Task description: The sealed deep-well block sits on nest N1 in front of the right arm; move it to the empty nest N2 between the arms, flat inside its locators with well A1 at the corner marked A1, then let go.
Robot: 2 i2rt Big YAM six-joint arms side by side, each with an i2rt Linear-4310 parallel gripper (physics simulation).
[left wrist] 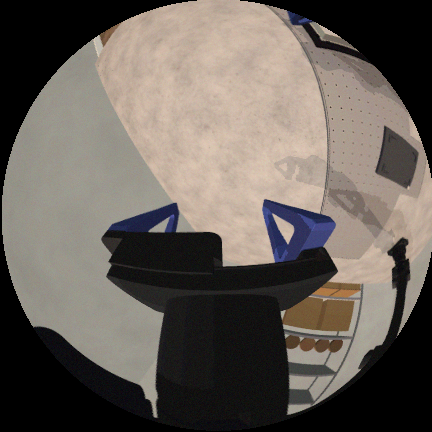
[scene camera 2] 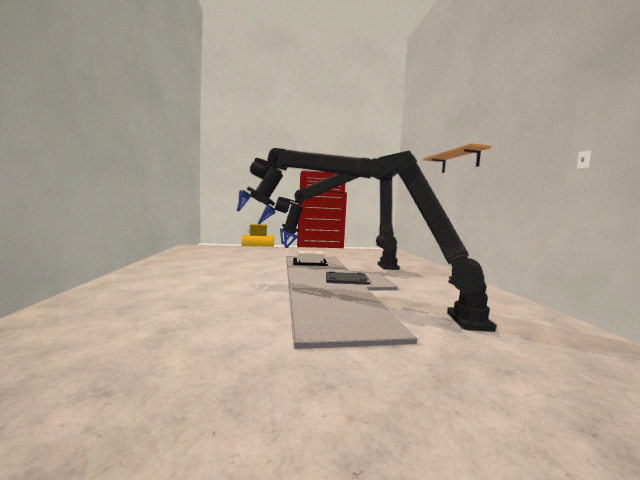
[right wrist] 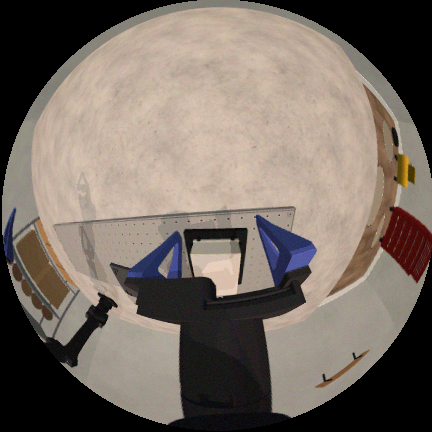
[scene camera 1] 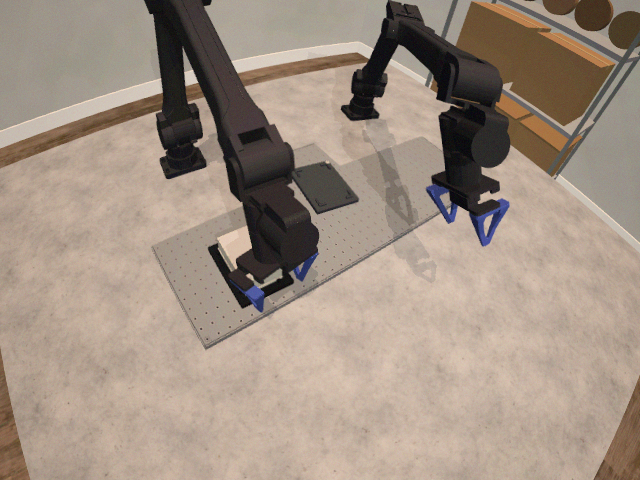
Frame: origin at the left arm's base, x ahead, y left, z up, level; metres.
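Seen in the pictures: left gripper, fingertip midpoint: (left wrist: 219, 205) (scene camera 2: 247, 217) (scene camera 1: 467, 233); right gripper, fingertip midpoint: (scene camera 2: 284, 245) (right wrist: 215, 226) (scene camera 1: 280, 294); left arm's base, link origin: (scene camera 2: 469, 321) (right wrist: 107, 298) (scene camera 1: 359, 113); right arm's base, link origin: (scene camera 2: 388, 266) (scene camera 1: 183, 164).
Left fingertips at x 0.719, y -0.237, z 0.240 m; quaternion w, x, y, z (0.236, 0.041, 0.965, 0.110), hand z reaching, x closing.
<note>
Pixels of each thing's top centre, then the offset from my left fingertips to it. Level surfaces: height alone.
- cream sealed block, top centre: (scene camera 1: 248, 251) (right wrist: 216, 278) (scene camera 2: 310, 252) dx -0.202, dy -0.317, dz -0.173 m
- black nest N1, top centre: (scene camera 1: 249, 260) (right wrist: 216, 266) (scene camera 2: 309, 258) dx -0.201, dy -0.317, dz -0.205 m
- Dark grey nest N2, top centre: (scene camera 1: 323, 182) (right wrist: 130, 286) (scene camera 2: 347, 274) dx -0.380, dy -0.066, dz -0.209 m
- grey perforated board, surface height: dz -0.227 m
The cream sealed block (scene camera 1: 235, 245) (scene camera 2: 310, 256) (right wrist: 216, 262) sits on black nest N1 (scene camera 1: 229, 273) (scene camera 2: 310, 264) (right wrist: 215, 233); the right arm partly hides it in scene camera 1. Its well A1 cannot be made out. Dark grey nest N2 (scene camera 1: 324, 186) (scene camera 2: 347, 277) (left wrist: 397, 157) is empty, with corner locators and a small pale dot at one far corner. My right gripper (scene camera 1: 281, 293) (scene camera 2: 288, 242) (right wrist: 215, 226) is open and empty, above the block's level and toward the board's front edge. My left gripper (scene camera 1: 468, 232) (scene camera 2: 249, 216) (left wrist: 219, 205) is open and empty, high beyond the board's front edge.
Both nests stand on a grey perforated board (scene camera 1: 180, 268) (scene camera 2: 341, 315) (right wrist: 135, 235) on the mottled surface. The left arm's shadow crosses the board. A shelf rack with brown boxes (scene camera 1: 509, 46) stands behind the left arm. A red cabinet (scene camera 2: 321, 219) is in the background.
</note>
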